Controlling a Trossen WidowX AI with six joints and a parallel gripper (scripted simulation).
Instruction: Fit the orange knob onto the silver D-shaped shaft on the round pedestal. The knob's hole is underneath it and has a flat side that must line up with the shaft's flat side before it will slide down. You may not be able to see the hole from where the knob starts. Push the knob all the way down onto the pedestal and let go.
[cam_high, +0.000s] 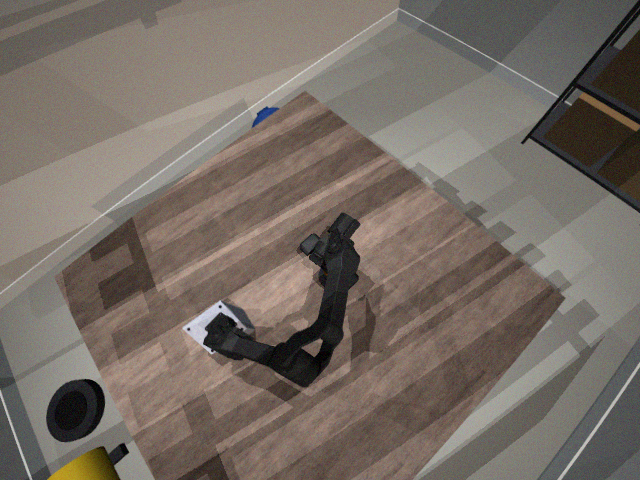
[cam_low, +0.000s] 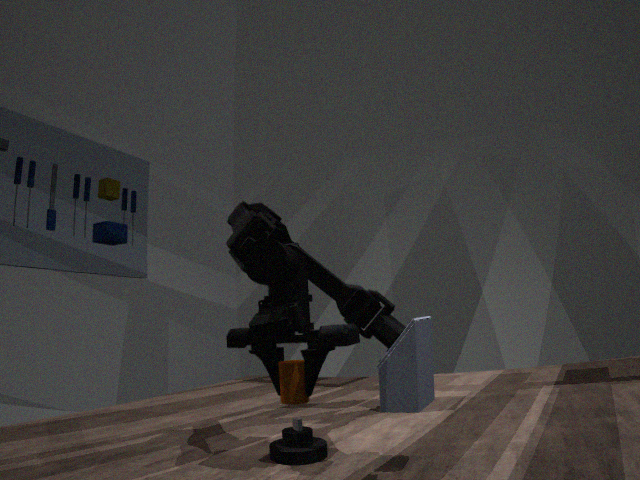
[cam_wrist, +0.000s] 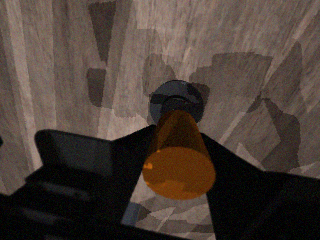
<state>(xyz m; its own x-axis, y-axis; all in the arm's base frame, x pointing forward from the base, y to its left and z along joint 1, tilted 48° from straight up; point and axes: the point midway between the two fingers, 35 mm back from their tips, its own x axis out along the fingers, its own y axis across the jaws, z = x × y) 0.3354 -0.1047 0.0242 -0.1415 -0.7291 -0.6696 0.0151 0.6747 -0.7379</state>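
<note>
The orange knob is 30 mm above my gripper tip. From my gripper tip the other things lie so: round black pedestal 60 mm below.
</note>
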